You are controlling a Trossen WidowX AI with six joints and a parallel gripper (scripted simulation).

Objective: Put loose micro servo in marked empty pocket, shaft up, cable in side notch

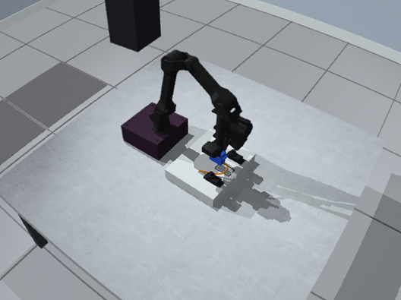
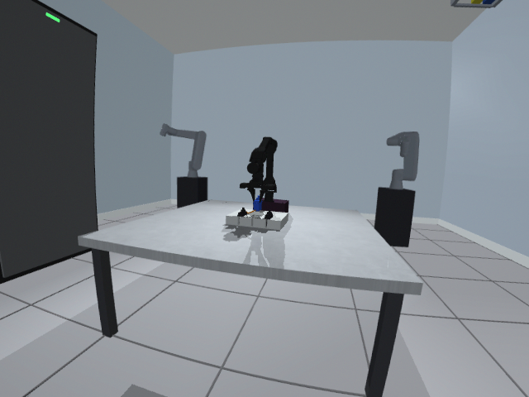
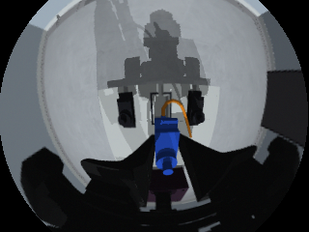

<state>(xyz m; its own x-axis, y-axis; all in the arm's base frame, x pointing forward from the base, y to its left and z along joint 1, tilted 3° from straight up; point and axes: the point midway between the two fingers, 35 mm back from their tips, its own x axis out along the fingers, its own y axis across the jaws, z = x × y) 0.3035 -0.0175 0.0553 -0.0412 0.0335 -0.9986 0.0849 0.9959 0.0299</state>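
Right now my gripper tip is 10 cm above the white deck, 9 cm past it and 1 cm to the right of it.
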